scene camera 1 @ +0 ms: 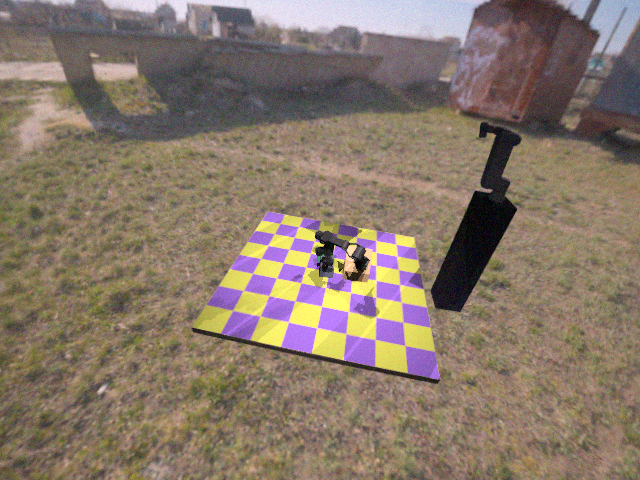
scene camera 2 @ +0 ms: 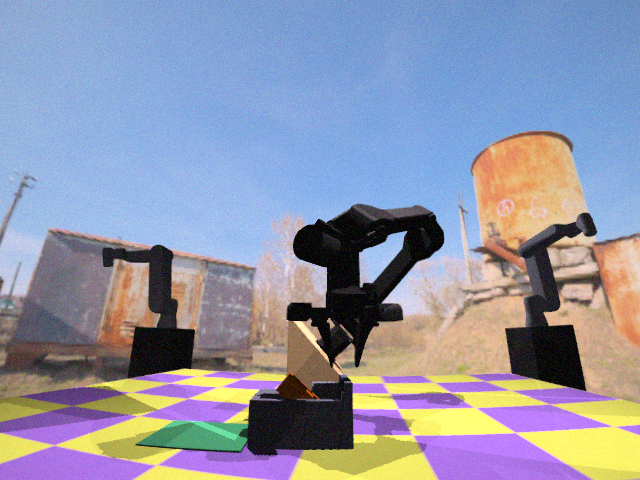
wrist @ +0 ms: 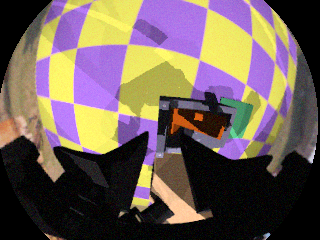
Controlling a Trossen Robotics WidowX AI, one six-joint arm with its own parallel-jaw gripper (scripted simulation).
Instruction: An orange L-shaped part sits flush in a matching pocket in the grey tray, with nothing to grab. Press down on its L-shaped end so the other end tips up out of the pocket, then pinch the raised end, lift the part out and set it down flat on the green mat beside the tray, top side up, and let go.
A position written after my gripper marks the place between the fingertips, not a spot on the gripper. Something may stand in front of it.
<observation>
I see my gripper [scene camera 2: 344,367].
My gripper is seen too in the wrist view [wrist: 164,136].
</observation>
